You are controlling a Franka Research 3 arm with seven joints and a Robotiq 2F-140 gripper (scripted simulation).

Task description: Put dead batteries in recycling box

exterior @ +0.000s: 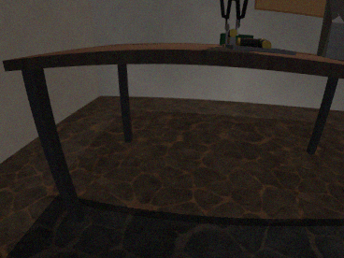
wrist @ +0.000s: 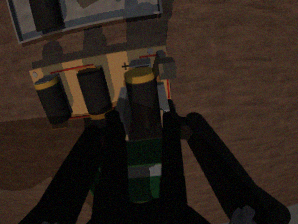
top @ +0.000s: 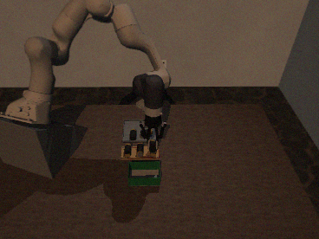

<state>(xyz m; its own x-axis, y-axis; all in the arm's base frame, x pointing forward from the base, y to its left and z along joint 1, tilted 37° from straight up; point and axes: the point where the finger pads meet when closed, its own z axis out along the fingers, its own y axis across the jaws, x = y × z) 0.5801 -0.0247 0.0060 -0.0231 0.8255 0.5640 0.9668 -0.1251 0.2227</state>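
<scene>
Right now the yellow bulb is 3 cm ahead of my hand and 4 cm to the left of it. The rest, counted from my hand: grey tray (7 cm behind, 18 cm to the left, 8 cm below); then green recycling box (4 cm behind, 16 cm to the right, 7 cm below).
</scene>
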